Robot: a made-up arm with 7 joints. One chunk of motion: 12 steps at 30 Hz.
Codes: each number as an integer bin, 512 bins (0 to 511) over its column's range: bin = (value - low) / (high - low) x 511, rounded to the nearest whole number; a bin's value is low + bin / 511 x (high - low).
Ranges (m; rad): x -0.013..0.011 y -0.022..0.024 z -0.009..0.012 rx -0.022..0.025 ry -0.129..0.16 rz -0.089..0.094
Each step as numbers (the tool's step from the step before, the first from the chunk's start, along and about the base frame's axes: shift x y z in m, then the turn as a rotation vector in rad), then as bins.
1 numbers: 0.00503 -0.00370 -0.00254 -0.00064 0.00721 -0.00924
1 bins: 384 203 157 232 241 223
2 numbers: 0.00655 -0.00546 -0.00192 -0.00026 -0.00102 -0.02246
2 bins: 416 184 172 236 226 186
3 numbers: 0.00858 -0.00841 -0.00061 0.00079 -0.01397 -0.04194
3 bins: 459 151 204 248 203 131
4 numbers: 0.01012 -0.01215 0.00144 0.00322 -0.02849 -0.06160
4 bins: 492 109 254 274 178 77
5 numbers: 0.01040 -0.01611 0.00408 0.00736 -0.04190 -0.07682
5 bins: 498 65 318 319 154 34
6 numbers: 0.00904 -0.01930 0.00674 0.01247 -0.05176 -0.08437
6 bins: 469 30 383 375 137 13
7 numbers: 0.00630 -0.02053 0.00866 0.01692 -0.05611 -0.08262
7 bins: 411 16 430 423 129 18
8 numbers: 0.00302 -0.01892 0.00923 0.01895 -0.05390 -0.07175
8 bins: 341 34 444 445 133 48
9 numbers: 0.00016 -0.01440 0.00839 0.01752 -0.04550 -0.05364
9 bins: 280 84 423 430 148 99
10 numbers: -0.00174 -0.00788 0.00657 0.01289 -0.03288 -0.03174
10 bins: 240 157 379 379 170 160
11 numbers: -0.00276 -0.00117 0.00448 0.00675 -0.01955 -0.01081
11 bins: 218 231 328 313 194 218
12 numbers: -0.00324 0.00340 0.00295 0.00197 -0.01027 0.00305
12 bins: 208 282 291 261 210 257
